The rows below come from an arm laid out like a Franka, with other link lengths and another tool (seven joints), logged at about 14 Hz.
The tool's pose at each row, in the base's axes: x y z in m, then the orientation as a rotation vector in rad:
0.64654, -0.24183, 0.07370, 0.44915, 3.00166, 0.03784
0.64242, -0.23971, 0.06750, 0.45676, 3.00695, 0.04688
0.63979, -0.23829, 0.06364, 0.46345, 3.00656, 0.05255
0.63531, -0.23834, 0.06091, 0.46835, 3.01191, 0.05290
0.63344, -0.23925, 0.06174, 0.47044, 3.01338, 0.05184
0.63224, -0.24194, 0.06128, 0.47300, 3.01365, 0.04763
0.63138, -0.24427, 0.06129, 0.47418, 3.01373, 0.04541
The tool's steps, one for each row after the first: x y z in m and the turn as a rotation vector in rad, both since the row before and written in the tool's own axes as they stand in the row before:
0.00517, 0.00058, 0.00573, -0.00463, 0.00719, 0.00482
0.00328, 0.00041, 0.00359, -0.00336, 0.00117, 0.00457
0.00449, -0.00152, 0.00225, 0.00088, 0.00593, 0.00275
0.00142, -0.00139, -0.00103, 0.00103, 0.00160, 0.00120
0.00035, -0.00295, 0.00029, 0.00289, 0.00012, 0.00151
0.00010, -0.00248, -0.00013, 0.00150, -0.00002, 0.00069

